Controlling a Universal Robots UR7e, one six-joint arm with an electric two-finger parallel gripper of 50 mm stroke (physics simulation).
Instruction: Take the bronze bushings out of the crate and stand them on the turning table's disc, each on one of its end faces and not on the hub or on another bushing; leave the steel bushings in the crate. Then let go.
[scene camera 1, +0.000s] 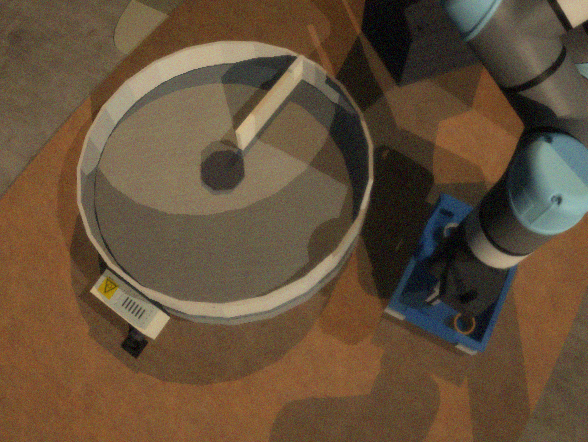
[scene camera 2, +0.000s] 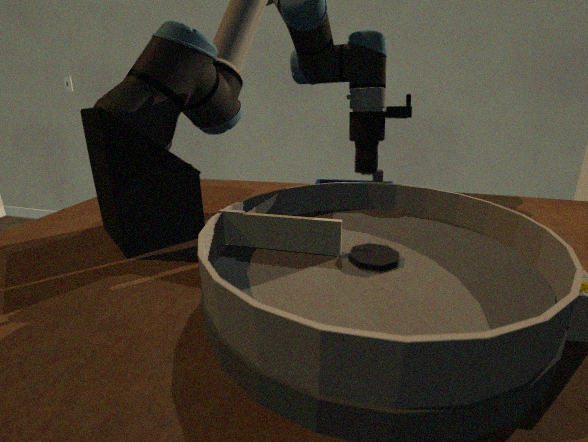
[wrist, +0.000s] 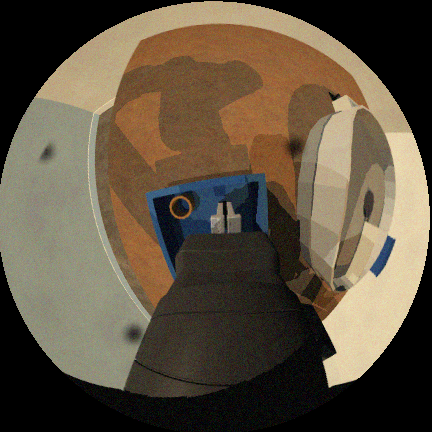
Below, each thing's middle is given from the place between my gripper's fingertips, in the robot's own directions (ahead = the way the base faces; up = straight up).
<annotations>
Right now my hand is 6 cm past the blue crate (scene camera 1: 406, 302), 1 cm to the right of it and 1 cm above it.
</annotations>
